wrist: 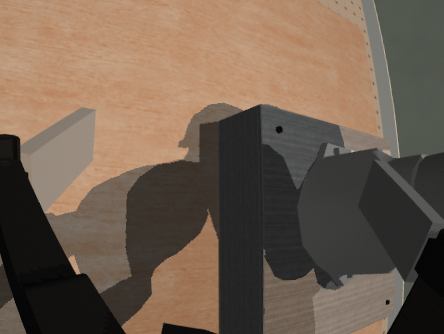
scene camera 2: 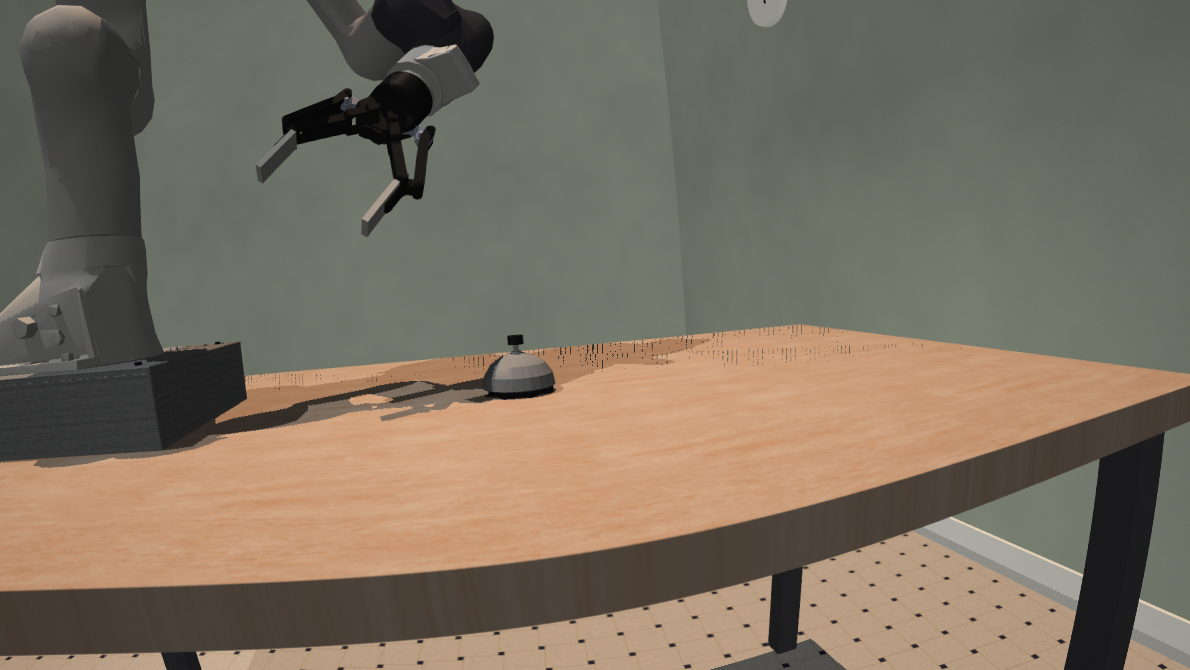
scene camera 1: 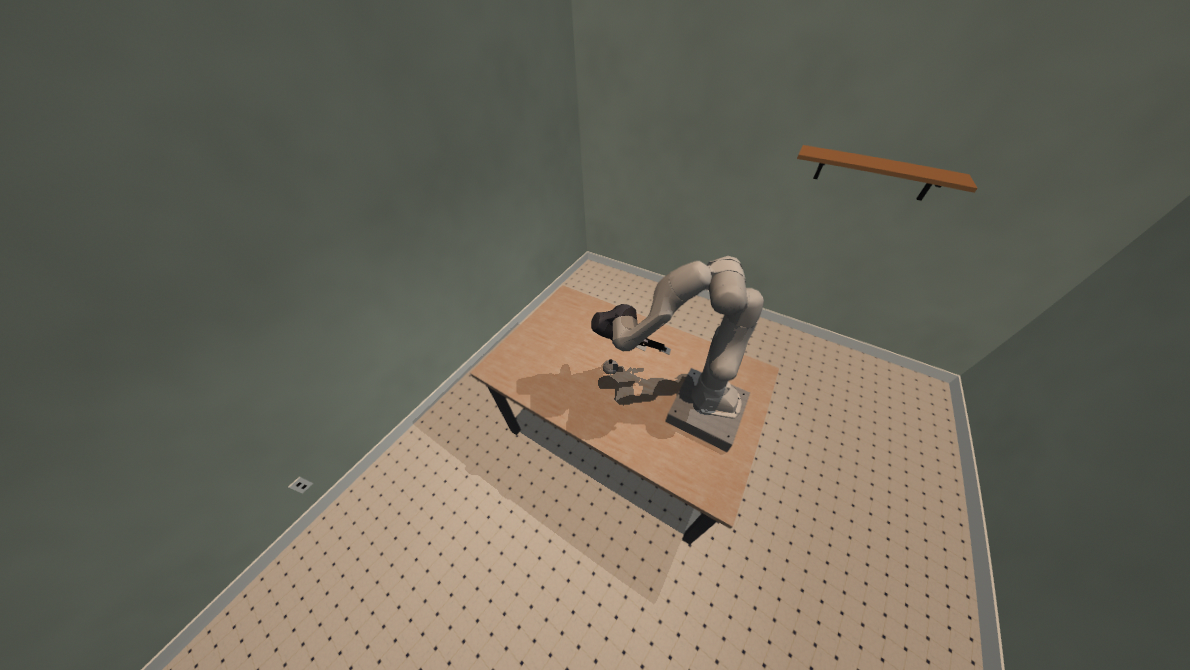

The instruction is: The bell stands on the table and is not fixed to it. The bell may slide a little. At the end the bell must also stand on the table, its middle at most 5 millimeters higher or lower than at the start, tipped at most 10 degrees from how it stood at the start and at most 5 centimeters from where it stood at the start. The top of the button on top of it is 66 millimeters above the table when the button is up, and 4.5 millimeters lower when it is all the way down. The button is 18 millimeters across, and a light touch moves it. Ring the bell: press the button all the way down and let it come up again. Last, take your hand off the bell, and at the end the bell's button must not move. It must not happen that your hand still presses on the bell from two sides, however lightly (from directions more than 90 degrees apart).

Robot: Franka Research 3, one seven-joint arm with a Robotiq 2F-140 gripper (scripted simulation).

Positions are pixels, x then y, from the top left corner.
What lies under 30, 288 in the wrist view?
My gripper.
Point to a bell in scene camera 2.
At 515, 375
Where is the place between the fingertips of my gripper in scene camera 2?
309, 200
